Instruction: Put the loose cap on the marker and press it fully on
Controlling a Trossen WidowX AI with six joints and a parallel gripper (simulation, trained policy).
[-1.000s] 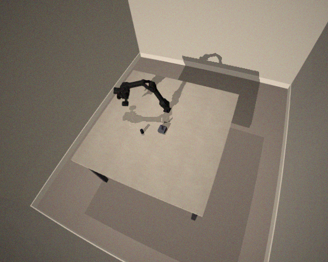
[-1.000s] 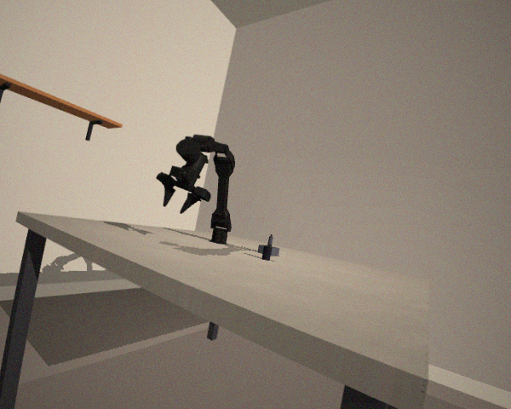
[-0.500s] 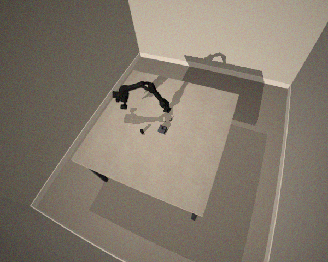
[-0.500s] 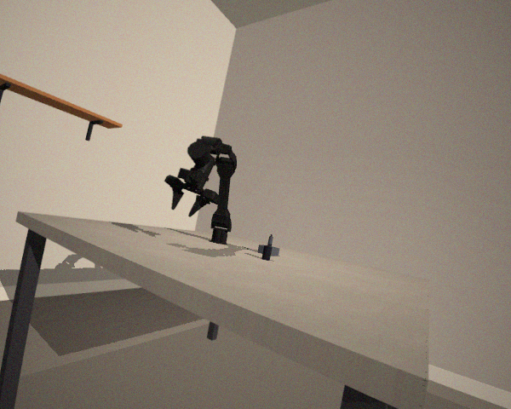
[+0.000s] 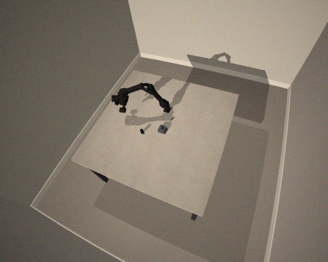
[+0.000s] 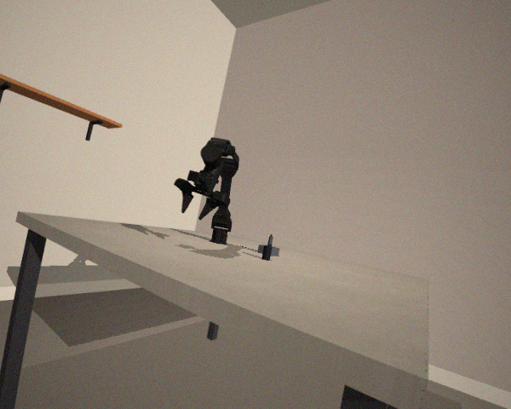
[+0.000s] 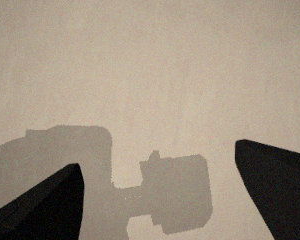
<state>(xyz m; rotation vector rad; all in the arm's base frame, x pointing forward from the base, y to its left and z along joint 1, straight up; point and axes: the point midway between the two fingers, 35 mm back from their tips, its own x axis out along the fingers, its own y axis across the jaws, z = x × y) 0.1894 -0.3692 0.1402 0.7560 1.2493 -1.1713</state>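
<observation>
My gripper tip is 260 mm to the right of the dark cap, 150 mm short of it and 80 mm above it.
</observation>
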